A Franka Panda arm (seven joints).
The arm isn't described. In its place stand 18 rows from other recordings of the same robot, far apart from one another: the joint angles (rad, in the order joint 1, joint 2, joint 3, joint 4, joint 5, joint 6, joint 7), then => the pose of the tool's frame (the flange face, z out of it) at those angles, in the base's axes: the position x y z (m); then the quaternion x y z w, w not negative.
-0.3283, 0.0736, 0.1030, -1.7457, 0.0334, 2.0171, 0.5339 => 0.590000 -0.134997 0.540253 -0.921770 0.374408 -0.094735 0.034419
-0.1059, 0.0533, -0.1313, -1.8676, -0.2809, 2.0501, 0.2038 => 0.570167 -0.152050 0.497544 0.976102 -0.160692 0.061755 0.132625
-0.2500, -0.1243, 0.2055, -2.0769, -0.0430, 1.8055, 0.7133 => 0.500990 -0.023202 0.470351 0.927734 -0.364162 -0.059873 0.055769
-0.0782, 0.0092, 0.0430, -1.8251, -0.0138, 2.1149, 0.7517 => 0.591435 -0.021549 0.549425 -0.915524 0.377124 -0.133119 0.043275
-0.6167, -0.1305, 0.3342, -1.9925, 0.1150, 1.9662, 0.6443 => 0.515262 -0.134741 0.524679 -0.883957 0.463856 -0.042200 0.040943
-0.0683, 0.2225, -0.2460, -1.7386, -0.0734, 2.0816, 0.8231 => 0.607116 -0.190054 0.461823 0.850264 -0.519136 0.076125 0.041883
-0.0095, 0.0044, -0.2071, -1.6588, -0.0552, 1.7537, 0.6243 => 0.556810 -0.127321 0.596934 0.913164 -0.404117 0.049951 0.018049
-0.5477, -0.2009, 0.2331, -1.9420, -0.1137, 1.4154, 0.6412 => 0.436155 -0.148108 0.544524 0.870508 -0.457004 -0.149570 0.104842
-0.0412, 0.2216, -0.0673, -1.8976, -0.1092, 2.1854, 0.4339 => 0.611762 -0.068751 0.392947 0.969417 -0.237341 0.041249 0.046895
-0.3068, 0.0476, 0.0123, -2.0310, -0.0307, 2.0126, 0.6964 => 0.529480 -0.162557 0.417537 0.882513 -0.468939 -0.029656 0.019674
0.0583, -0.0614, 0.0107, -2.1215, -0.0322, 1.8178, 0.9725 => 0.499437 0.031910 0.420851 0.895477 -0.428114 -0.097189 0.073434
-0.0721, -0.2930, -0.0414, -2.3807, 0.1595, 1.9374, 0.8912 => 0.432139 -0.038648 0.423118 -0.855062 0.507094 0.099142 0.043552
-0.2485, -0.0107, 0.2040, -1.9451, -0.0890, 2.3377, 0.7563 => 0.589718 -0.027269 0.526455 -0.910706 0.359362 -0.200881 0.033466
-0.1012, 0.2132, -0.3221, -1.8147, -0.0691, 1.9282, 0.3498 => 0.553321 -0.243606 0.420436 0.929006 -0.361493 -0.047057 0.063695
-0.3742, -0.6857, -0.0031, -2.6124, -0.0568, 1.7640, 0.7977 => 0.297502 -0.123288 0.453627 0.833766 -0.545474 -0.073919 0.042748
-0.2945, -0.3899, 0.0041, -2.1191, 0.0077, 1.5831, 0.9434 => 0.402607 -0.119235 0.558865 0.813185 -0.577403 -0.070114 0.020501
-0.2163, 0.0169, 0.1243, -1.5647, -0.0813, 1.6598, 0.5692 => 0.565553 -0.060860 0.626492 0.945022 -0.322239 0.047362 0.029176
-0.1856, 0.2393, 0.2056, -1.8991, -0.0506, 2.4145, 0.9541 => 0.636662 0.005217 0.407600 -0.888577 0.436713 -0.122024 0.069451
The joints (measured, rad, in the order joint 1, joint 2, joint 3, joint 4, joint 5, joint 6, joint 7), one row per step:
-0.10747, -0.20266, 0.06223, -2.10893, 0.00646, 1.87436, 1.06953
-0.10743, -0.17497, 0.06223, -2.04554, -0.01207, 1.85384, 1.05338
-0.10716, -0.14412, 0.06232, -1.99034, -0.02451, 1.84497, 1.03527
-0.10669, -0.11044, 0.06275, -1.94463, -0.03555, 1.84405, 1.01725
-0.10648, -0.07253, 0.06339, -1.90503, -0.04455, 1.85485, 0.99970
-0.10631, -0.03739, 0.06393, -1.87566, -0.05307, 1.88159, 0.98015
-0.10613, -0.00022, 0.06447, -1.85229, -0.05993, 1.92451, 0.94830
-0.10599, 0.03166, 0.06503, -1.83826, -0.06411, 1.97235, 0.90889
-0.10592, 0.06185, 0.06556, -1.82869, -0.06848, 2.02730, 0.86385
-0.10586, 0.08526, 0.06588, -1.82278, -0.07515, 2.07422, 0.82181
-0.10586, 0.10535, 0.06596, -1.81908, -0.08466, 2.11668, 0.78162
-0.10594, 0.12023, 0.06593, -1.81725, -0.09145, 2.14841, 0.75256
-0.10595, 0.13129, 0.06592, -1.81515, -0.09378, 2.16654, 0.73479
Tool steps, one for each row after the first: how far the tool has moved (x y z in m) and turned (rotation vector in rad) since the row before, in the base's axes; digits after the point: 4 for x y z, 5 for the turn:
0.0121, -0.0019, 0.0147, -0.01620, -0.01419, 0.02242
0.0124, -0.0015, 0.0100, -0.01060, -0.01453, 0.02230
0.0123, -0.0012, 0.0044, -0.00915, -0.01008, 0.02217
0.0135, -0.0011, -0.0002, -0.00705, -0.01146, 0.02142
0.0133, -0.0011, -0.0026, -0.00718, -0.01973, 0.02391
0.0144, -0.0008, -0.0055, -0.00657, -0.02713, 0.03674
0.0124, -0.0004, -0.0068, -0.00569, -0.02752, 0.04387
0.0119, -0.0003, -0.0075, -0.00775, -0.03142, 0.04984
0.0091, -0.0004, -0.0062, -0.01113, -0.02647, 0.04694
0.0076, -0.0005, -0.0058, -0.01462, -0.02292, 0.04566
0.0054, -0.0004, -0.0048, -0.01092, -0.01624, 0.03304
0.0036, -0.0002, -0.0038, -0.00499, -0.00771, 0.01953

